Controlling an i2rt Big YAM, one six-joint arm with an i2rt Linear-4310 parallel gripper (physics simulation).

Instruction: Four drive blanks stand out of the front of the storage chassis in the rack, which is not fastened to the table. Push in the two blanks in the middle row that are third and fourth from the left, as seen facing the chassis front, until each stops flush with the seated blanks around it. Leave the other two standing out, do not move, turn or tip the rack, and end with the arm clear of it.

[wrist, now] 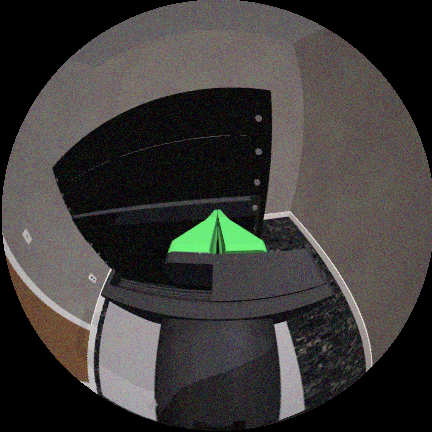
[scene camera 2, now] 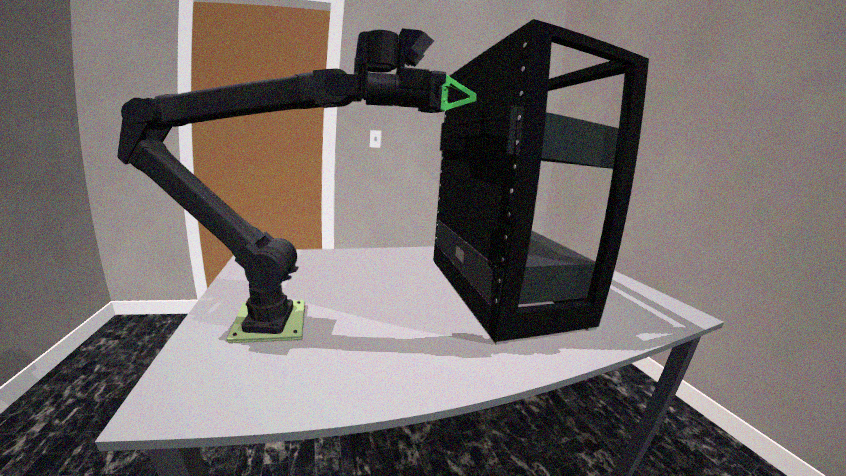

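Seen in the pictures: gripper, between the fingertips: (wrist: 217, 214) (scene camera 2: 475, 98); arm's base, origin of its link: (scene camera 2: 269, 317).
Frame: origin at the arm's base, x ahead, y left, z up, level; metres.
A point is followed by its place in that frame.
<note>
The black rack (scene camera 2: 609, 195) @(x 0.726, y -0.045, z 0.312 m) (wrist: 165, 115) @(x 0.465, y 0.046, z 0.585 m) stands upright on the table. The storage chassis (scene camera 2: 579, 140) @(x 0.624, y -0.046, z 0.417 m) (wrist: 185, 206) @(x 0.450, y 0.035, z 0.458 m) sits in its upper half; its front is very dark, and single drive blanks and how far they stand out cannot be told in either view. My gripper (scene camera 2: 475, 97) @(x 0.406, y -0.015, z 0.472 m) (wrist: 217, 214) @(x 0.406, y -0.015, z 0.472 m) has bright green fingers, which are shut and empty. In scene camera 2 it is at the upper front of the rack, above the height of the chassis. In the wrist view the fingertips overlap the chassis front right of its middle; whether they touch anything cannot be told.
A second, grey-fronted unit (scene camera 2: 470, 260) @(x 0.462, y 0.086, z 0.114 m) sits low in the rack. The arm's green base plate (scene camera 2: 236, 334) @(x -0.048, y -0.071, z 0.000 m) is on the white table (scene camera 2: 354, 390) @(x 0.198, y -0.204, z -0.012 m), left of the rack. The rack's front post with light screw holes (wrist: 265, 150) @(x 0.477, y -0.081, z 0.527 m) stands right of the fingers in the wrist view.
</note>
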